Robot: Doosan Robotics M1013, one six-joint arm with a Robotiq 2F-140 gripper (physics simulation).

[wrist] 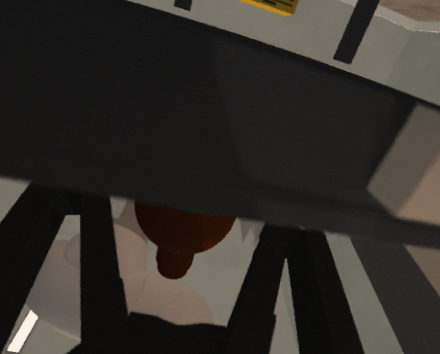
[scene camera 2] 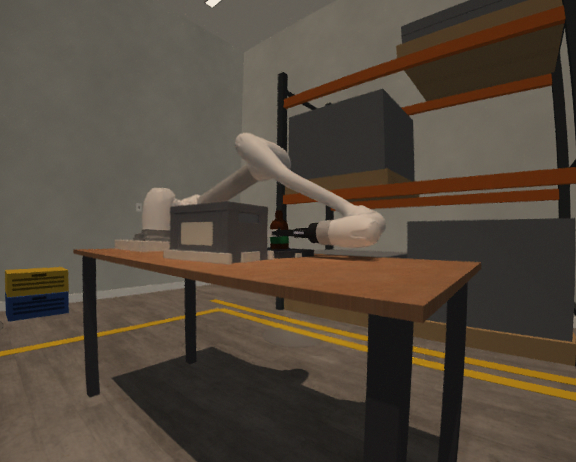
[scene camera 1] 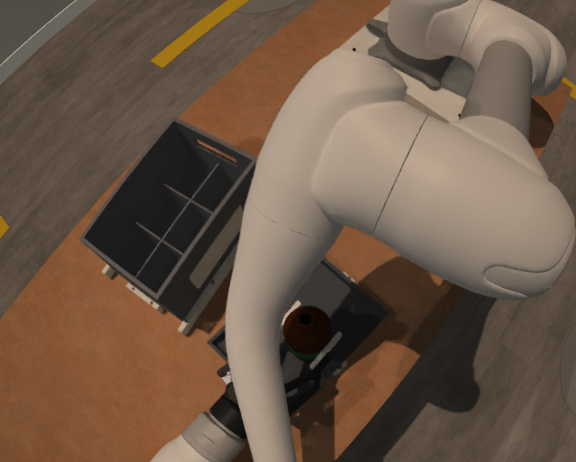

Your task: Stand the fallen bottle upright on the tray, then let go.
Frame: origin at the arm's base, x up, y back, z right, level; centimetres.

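Seen in the pictures: gripper, between the fingertips: (scene camera 2: 274, 233) (scene camera 1: 319, 319); arm's base, origin of its link: (scene camera 2: 157, 241) (scene camera 1: 415, 51).
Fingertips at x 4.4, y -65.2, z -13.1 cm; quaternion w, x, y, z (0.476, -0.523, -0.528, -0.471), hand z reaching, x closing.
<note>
Offsets run from my fingertips to a thing's middle. Level surfaces: height alone.
The brown bottle with a green band @[dz +0.4, dx +1.5, dy -2.8 cm] (scene camera 1: 307, 332) (scene camera 2: 279, 223) (wrist: 182, 227) stands upright at the tray @[dz +2.8, dx -7.6, dy -2.3 cm] (scene camera 1: 369, 311) (scene camera 2: 301, 252) (wrist: 150, 100). In scene camera 2 its lower end is at the height of the tray's rim. In the wrist view the tray's dark side hides most of the bottle, and its shoulder and neck show. Whether its base touches the tray floor cannot be told. My gripper (scene camera 1: 308, 331) (scene camera 2: 279, 233) (wrist: 183, 218) lies level and is shut on the bottle, with one finger on each side of its body.
A dark divided crate @[dz +29.9, dx -0.2, dy +1.1 cm] (scene camera 1: 170, 295) (scene camera 2: 220, 206) stands beside the tray on the wooden table @[dx -8.9 cm] (scene camera 1: 100, 360) (scene camera 2: 320, 280). My forearm passes over the tray's edge in scene camera 1. A tall shelf rack (scene camera 2: 281, 150) stands behind the table.
</note>
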